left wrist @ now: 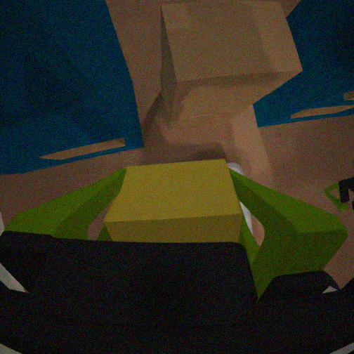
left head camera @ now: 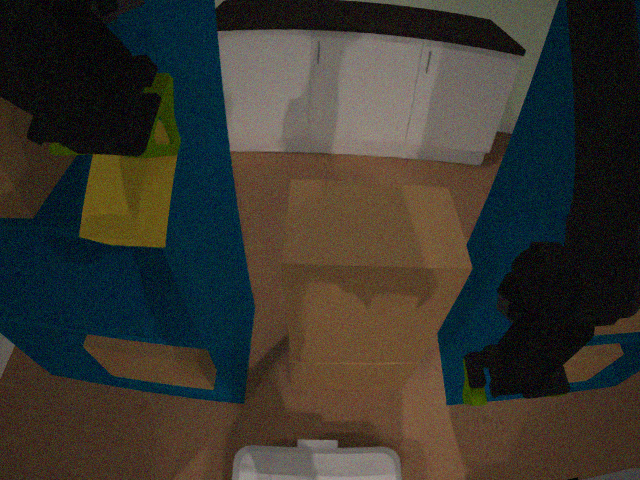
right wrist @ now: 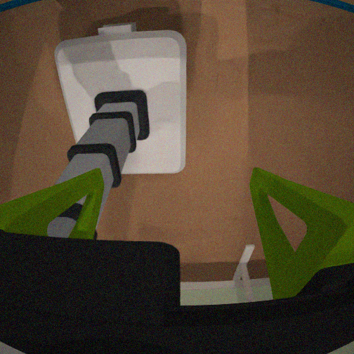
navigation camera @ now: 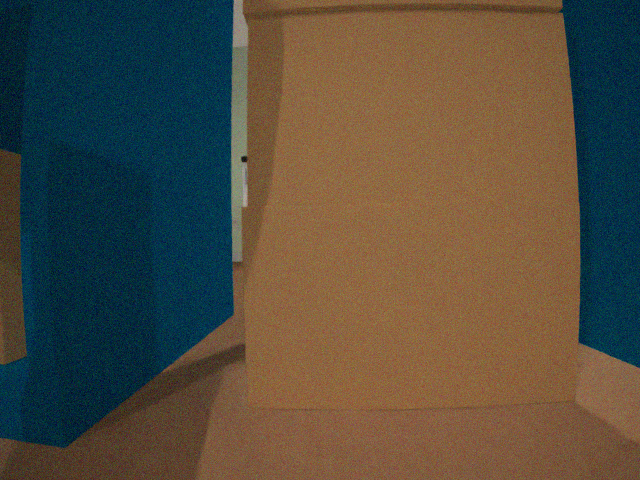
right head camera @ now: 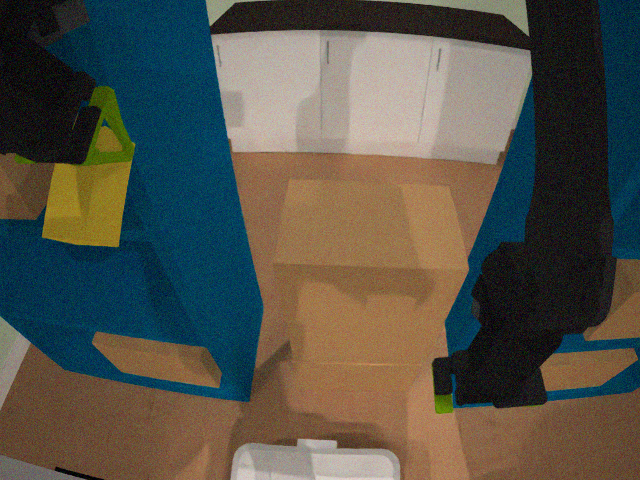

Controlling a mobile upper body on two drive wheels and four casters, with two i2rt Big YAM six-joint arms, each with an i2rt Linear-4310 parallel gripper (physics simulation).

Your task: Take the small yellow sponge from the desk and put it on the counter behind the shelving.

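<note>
The yellow sponge (left head camera: 129,201) (right head camera: 87,204) (left wrist: 172,195) is between the green fingers of my left gripper (left wrist: 175,176), which is shut on it and holds it in the air in front of the blue shelving at the left. My right gripper (right wrist: 176,176) is open, with no object between its fingers; in the head camera views it hangs low at the right, beside the blue shelving (left head camera: 201,289) (right head camera: 211,289) (navigation camera: 129,206). The counter (left head camera: 361,18) (right head camera: 372,18), with a dark top and white doors, stands at the back, beyond the gap between the shelving units. The desk does not show in these views.
A large cardboard box (left head camera: 356,222) (right head camera: 351,222) (left wrist: 230,45) (navigation camera: 413,206) stands in the gap between the blue units, close in front of the robot's white base (left head camera: 315,465) (right head camera: 315,465) (right wrist: 155,90). More cardboard boxes (left head camera: 155,361) (right head camera: 160,359) sit in the shelving at both sides. A narrow opening shows left of the large box.
</note>
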